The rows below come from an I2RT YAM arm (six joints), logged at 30 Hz.
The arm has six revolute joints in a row. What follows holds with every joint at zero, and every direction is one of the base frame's.
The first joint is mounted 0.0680 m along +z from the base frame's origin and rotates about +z.
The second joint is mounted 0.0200 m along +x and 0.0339 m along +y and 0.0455 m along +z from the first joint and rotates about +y.
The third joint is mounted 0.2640 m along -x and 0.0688 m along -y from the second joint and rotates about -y.
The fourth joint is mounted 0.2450 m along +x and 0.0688 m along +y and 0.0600 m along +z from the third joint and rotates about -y.
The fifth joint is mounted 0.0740 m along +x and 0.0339 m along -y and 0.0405 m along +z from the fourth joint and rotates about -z.
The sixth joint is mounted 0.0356 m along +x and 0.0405 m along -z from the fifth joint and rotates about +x.
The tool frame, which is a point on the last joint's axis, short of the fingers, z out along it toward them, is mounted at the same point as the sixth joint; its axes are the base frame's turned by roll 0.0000, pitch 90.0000 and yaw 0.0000 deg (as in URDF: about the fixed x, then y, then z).
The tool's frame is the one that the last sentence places.
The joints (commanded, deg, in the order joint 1, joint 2, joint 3, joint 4, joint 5, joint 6), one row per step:
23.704 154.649 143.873 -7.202 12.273 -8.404
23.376 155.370 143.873 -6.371 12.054 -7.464
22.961 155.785 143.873 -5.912 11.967 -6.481
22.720 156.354 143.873 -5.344 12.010 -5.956
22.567 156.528 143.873 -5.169 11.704 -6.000
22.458 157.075 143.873 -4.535 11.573 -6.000
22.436 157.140 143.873 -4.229 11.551 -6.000
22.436 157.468 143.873 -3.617 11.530 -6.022
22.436 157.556 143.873 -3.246 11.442 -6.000
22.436 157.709 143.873 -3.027 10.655 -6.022
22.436 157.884 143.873 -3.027 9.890 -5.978
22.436 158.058 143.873 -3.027 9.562 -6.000
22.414 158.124 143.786 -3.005 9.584 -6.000
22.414 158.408 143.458 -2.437 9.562 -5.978
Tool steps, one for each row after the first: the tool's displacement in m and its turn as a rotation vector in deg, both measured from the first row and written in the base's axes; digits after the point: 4 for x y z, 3 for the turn. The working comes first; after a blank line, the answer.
Tool pose at each row, in the base's axes (x y z in m, rotation vector in deg; the steps are taken from these numbers as rounded here):
0.5652 0.2399 0.2061 -21.601 105.365 -1.051
0.5680 0.2374 0.2001 -20.547 105.479 -0.403
0.5705 0.2337 0.1966 -19.304 105.675 0.079
0.5725 0.2317 0.1917 -18.568 105.805 0.234
0.5734 0.2305 0.1902 -18.677 105.806 0.384
0.5749 0.2299 0.1856 -18.640 105.735 0.449
0.5752 0.2298 0.1855 -18.559 105.511 0.503
0.5759 0.2301 0.1832 -18.506 105.240 0.564
0.5762 0.2303 0.1829 -18.458 104.973 0.718
0.5763 0.2308 0.1817 -19.003 104.860 1.446
0.5764 0.2314 0.1798 -19.545 104.983 2.153
0.5766 0.2317 0.1780 -19.844 105.121 2.411
0.5767 0.2314 0.1768 -19.848 105.250 2.351
0.5771 0.2316 0.1728 -19.856 105.294 2.379

0.0028 -0.0025 -0.0060 0.986 0.093 -0.402
0.0053 -0.0062 -0.0095 1.951 0.233 -1.029
0.0073 -0.0082 -0.0144 2.431 0.315 -1.469
0.0082 -0.0094 -0.0159 2.476 0.347 -1.319
0.0097 -0.0100 -0.0205 2.546 0.283 -1.301
0.0100 -0.0101 -0.0206 2.647 0.063 -1.297
0.0107 -0.0098 -0.0229 2.743 -0.199 -1.264
0.0110 -0.0096 -0.0232 2.900 -0.443 -1.181
0.0111 -0.0091 -0.0244 3.118 -0.399 -0.423
0.0112 -0.0085 -0.0263 3.300 -0.123 0.288
0.0114 -0.0082 -0.0281 3.303 0.079 0.602
0.0115 -0.0085 -0.0293 3.247 0.197 0.556
0.0119 -0.0083 -0.0333 3.258 0.245 0.569

